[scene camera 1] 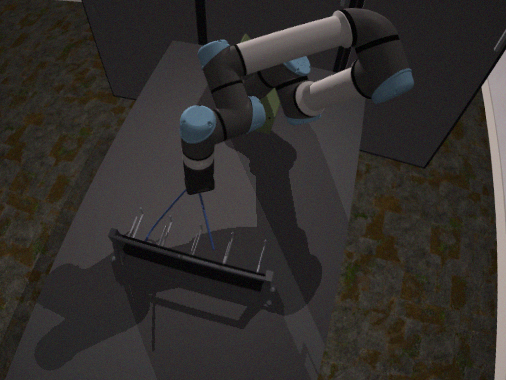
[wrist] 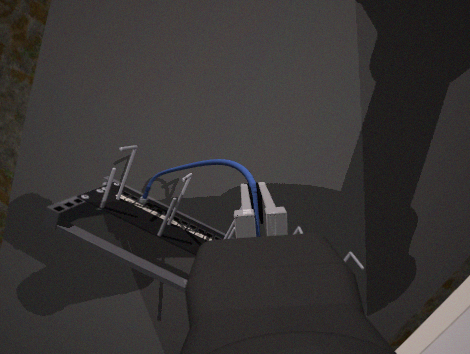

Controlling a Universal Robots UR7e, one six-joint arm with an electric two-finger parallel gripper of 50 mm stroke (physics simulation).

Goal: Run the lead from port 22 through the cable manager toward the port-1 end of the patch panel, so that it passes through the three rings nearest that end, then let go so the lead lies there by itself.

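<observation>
The blue lead [scene camera 1: 167,212] [wrist: 215,161] rises from its plug near the left end of the patch panel [scene camera 1: 190,263] [wrist: 125,255] and arches to my gripper [wrist: 253,194]. My gripper is shut on the lead, above and behind the panel. In the scene view its fingers are hidden by its housing. The lead's other part hangs from the gripper, its lower end between the middle ring [scene camera 1: 197,241] and the fourth ring [scene camera 1: 228,248] from the left. The rightmost ring [scene camera 1: 261,257] [wrist: 353,256] stands farther right. Port numbers are too small to read.
Two more rings stand at the left, the end ring [scene camera 1: 135,225] [wrist: 127,172] and the second ring [scene camera 1: 166,232] [wrist: 181,195]. A green plate [scene camera 1: 270,107] is partly hidden behind my arm. Dark cabinets [scene camera 1: 150,45] stand beyond the table [scene camera 1: 150,110] [wrist: 200,75].
</observation>
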